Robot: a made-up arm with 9 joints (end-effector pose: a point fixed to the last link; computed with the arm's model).
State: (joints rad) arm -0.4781 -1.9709 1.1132 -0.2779 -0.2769 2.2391 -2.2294 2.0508 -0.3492
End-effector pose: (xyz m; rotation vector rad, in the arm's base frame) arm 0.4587 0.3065 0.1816 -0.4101 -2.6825 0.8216
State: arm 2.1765 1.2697 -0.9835 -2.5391 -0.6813 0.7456 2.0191 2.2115 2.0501
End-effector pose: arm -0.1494 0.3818 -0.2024 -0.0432 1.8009 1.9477
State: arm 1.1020 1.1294 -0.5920 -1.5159 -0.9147 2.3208 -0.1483 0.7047 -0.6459
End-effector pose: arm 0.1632 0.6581 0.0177 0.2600 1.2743 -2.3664
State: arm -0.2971 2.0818 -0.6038 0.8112 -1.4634 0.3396 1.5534 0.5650 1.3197
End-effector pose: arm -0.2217 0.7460 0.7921 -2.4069 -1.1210 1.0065
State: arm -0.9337 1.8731 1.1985 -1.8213 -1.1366 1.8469 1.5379 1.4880 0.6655
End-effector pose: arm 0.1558 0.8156 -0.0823 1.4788 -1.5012 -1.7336
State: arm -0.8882 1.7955 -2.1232 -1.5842 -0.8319 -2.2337 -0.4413 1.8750 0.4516
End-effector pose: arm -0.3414 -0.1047 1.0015 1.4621 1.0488 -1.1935
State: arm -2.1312 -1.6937 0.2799 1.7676 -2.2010 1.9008 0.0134 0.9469 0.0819
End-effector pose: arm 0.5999 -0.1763 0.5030 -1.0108 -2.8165 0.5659
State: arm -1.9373 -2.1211 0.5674 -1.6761 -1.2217 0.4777 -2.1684 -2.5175 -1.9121
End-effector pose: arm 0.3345 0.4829 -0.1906 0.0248 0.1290 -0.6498
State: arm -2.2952 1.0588 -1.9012 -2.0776 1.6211 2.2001 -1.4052 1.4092 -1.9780
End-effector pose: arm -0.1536 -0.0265 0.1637 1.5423 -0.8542 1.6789
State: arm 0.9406 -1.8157 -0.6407 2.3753 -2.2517 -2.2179 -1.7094 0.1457 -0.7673
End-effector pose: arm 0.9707 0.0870 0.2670 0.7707 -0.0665 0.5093
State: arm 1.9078 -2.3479 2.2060 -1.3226 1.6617 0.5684 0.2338 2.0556 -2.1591
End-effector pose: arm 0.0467 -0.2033 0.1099 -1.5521 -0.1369 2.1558
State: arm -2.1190 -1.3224 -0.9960 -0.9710 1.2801 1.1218 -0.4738 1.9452 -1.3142
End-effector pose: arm 0.3146 0.2777 -0.0980 1.9062 0.5641 -1.8426
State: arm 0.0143 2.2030 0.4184 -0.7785 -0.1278 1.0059 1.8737 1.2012 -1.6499
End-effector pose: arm 0.1059 0.1971 0.4399 2.4795 1.5204 -0.5477
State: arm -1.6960 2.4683 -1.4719 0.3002 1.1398 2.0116 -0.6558 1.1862 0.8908
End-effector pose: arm -0.5939 0.4474 0.3964 -1.2795 0.8814 -1.1559
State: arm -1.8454 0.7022 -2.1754 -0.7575 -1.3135 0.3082 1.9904 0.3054 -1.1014
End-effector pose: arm 0.2833 0.3290 0.2532 -0.8893 -0.4593 -0.1658
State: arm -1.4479 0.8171 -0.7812 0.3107 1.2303 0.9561 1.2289 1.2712 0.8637
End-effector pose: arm -0.4025 0.1383 -0.1850 0.2919 0.5277 -1.2841
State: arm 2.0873 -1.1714 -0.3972 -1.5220 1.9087 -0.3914 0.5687 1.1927 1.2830
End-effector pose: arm 0.1549 -0.5115 -0.2297 1.3162 1.3196 1.1313
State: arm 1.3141 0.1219 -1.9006 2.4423 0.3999 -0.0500 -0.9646 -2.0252 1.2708
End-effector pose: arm 0.2717 0.0670 0.3249 -0.1630 -2.9343 0.4822
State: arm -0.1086 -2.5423 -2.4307 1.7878 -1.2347 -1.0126 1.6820 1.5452 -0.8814
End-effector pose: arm -0.0247 0.3613 1.4241 0.2867 -1.9400 -1.1554
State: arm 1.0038 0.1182 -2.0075 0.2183 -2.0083 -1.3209 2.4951 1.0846 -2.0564
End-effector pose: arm 0.1020 -0.4243 0.8180 1.0324 -0.1448 -0.0377
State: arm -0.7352 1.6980 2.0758 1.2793 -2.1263 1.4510 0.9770 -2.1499 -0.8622
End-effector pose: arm -0.4117 -0.3425 0.9959 1.8400 0.1205 2.2892
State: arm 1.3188 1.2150 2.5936 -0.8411 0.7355 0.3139 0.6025 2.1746 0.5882
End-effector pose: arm 0.0014 -0.2710 -0.1500 1.5837 0.1316 -1.5122
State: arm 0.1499 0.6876 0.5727 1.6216 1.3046 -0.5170 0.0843 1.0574 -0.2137
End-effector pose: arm -0.3724 0.0230 0.3557 -1.3567 -0.0998 0.2513
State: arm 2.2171 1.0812 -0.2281 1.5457 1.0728 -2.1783 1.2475 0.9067 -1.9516
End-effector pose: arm -0.3778 -0.0181 0.6258 -1.5622 1.4341 1.5157
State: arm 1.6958 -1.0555 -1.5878 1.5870 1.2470 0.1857 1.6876 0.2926 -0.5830
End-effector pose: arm 0.7832 -0.2845 0.3363 1.9009 1.9290 -1.5546
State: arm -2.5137 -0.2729 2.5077 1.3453 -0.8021 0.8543 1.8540 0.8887 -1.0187
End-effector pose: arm 0.3277 0.2927 0.6093 -2.4855 -1.5694 -0.7472
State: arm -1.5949 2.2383 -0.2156 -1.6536 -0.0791 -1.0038 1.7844 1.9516 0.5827
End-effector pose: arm -0.3463 -0.3830 -0.2653 -1.1416 0.8534 1.2231
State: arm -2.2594 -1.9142 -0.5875 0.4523 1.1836 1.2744 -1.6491 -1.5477 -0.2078
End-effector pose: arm 0.1685 0.5020 -0.0605 1.6689 -0.5855 1.4347
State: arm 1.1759 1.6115 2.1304 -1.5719 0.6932 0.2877 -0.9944 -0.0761 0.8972
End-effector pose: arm -0.5580 -0.4794 0.4251 -1.0018 -0.4374 -2.2571
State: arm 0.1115 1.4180 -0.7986 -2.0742 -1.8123 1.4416 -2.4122 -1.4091 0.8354
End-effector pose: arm -0.4520 0.3395 -0.1132 2.3056 1.5173 -1.0792
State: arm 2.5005 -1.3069 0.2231 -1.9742 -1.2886 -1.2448 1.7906 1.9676 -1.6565
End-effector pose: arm 0.6960 -0.8840 -0.5492 -2.3716 1.4227 -1.1147
